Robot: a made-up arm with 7 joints.
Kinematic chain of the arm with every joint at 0, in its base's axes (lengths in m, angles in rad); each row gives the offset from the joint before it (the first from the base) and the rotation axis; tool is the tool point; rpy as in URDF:
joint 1: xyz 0 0 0 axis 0.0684 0.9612 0.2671
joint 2: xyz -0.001 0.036 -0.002 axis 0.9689 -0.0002 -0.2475
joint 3: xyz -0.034 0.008 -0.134 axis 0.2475 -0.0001 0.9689
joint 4: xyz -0.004 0 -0.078 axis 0.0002 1 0
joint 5: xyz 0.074 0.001 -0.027 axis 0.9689 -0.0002 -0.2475
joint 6: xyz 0.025 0 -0.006 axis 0.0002 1 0
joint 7: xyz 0.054 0 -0.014 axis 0.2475 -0.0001 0.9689
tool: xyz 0 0 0 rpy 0 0.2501 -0.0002
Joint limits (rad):
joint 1: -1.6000..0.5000
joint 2: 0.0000..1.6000
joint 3: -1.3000..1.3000
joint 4: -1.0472..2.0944
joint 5: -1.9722..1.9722
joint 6: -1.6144..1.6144
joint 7: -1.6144..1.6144
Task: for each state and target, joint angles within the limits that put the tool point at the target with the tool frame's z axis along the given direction. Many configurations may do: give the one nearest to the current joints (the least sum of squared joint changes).
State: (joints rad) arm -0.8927 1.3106 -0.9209 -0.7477 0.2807 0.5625 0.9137
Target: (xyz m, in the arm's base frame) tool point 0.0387 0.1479 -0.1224 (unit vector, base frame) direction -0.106 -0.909 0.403
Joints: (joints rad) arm -0.2154 1.5982 -1.3000 -0.9413 -0.0514 0.5060 0.9137
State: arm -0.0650 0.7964 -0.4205 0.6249 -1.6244 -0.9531 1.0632
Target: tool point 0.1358 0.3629 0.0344 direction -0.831 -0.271 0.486
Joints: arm -0.5683 1.4669 -0.0238 0.9250 -1.8961 -0.8365 1.0632
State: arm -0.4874 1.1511 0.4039 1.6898 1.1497 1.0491 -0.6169
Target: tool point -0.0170 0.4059 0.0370 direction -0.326 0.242 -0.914
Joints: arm 0.1729 1.6000 0.0567 1.6808 1.5187 0.2110 -0.6168
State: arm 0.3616 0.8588 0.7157 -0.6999 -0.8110 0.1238 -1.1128
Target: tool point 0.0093 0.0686 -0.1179 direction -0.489 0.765 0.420
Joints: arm 0.4976 0.0332 -0.0274 -1.0472 -1.0466 -0.2977 -1.1128
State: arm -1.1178 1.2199 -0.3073 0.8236 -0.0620 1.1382 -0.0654
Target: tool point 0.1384 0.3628 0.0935 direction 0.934 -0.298 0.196
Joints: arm -0.9021 1.6000 0.0336 0.8986 0.5224 0.5267 -0.0653
